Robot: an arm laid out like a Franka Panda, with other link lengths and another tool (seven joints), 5 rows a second.
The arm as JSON. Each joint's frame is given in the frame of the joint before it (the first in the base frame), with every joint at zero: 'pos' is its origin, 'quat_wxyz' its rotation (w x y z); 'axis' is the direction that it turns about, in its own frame. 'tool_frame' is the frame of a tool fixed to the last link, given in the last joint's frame.
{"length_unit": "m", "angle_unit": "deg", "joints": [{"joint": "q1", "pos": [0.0, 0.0, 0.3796], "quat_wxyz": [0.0, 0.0, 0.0, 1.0], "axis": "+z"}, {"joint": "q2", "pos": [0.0, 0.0, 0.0], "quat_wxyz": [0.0, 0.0, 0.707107, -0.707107], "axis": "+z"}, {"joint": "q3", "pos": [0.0, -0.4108, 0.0], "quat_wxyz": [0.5, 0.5, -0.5, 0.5], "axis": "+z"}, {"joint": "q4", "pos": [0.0, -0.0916, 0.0], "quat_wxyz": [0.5, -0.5, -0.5, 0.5], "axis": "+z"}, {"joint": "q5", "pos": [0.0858, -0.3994, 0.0], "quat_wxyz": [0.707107, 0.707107, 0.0, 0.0], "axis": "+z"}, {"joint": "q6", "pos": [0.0, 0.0, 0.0], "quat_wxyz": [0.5, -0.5, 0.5, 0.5], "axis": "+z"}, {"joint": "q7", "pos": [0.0, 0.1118, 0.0], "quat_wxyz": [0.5, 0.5, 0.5, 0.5], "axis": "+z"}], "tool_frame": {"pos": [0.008, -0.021, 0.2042], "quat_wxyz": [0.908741, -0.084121, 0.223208, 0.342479]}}
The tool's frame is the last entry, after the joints.
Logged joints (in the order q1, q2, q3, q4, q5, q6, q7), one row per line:
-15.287, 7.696, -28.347, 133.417, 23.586, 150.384, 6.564
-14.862, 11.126, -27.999, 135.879, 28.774, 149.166, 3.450
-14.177, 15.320, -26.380, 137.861, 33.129, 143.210, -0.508
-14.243, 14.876, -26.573, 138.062, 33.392, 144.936, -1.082
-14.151, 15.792, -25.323, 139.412, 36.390, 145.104, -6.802
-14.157, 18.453, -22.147, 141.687, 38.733, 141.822, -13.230
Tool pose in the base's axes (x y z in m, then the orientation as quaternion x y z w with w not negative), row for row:
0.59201, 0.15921, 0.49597, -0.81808, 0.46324, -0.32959, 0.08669
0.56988, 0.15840, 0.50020, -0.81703, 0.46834, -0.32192, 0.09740
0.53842, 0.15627, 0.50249, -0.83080, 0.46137, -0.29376, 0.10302
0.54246, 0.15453, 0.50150, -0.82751, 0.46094, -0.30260, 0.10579
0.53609, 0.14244, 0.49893, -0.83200, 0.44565, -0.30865, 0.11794
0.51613, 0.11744, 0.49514, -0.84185, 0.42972, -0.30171, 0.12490
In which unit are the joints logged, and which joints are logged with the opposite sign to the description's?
The joints are logged in degrees. Opposite sign: q2, q3, q4.
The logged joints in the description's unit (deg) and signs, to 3 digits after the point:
-15.287, -7.696, 28.347, -133.417, 23.586, 150.384, 6.564
-14.862, -11.126, 27.999, -135.879, 28.774, 149.166, 3.450
-14.177, -15.320, 26.380, -137.861, 33.129, 143.210, -0.508
-14.243, -14.876, 26.573, -138.062, 33.392, 144.936, -1.082
-14.151, -15.792, 25.323, -139.412, 36.390, 145.104, -6.802
-14.157, -18.453, 22.147, -141.687, 38.733, 141.822, -13.230

